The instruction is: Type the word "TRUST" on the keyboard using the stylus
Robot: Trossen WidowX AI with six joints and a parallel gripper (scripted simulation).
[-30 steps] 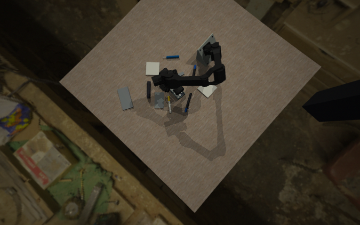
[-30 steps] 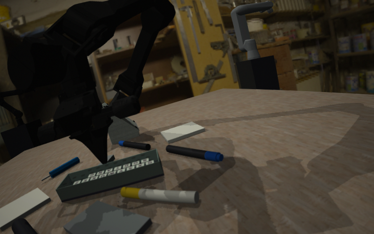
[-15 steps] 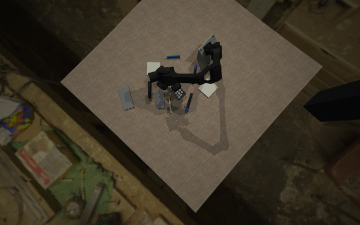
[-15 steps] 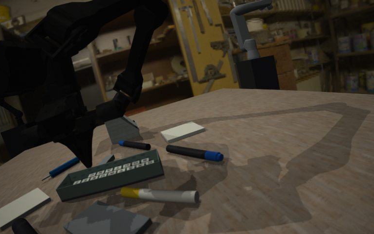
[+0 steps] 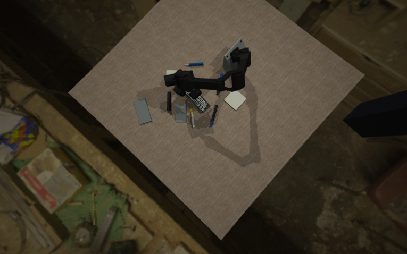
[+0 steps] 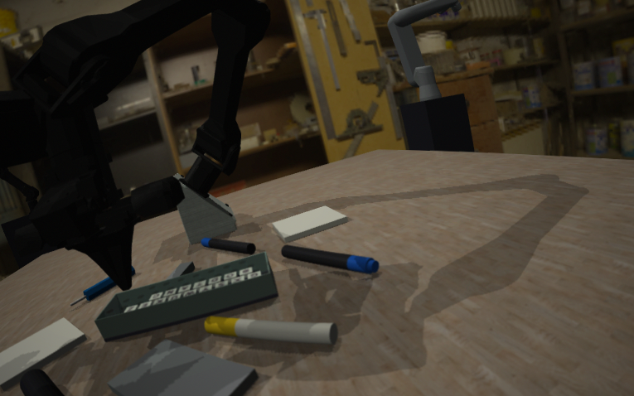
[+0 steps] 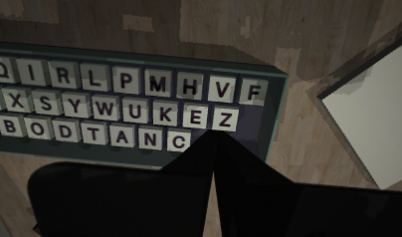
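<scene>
Now: gripper tip 13 cm past the blue stylus, 12 cm to the left of it and 3 cm above it. The rest, counted from my gripper tip: yellow-capped marker 10 cm ahead, 13 cm to the left, 3 cm below.
</scene>
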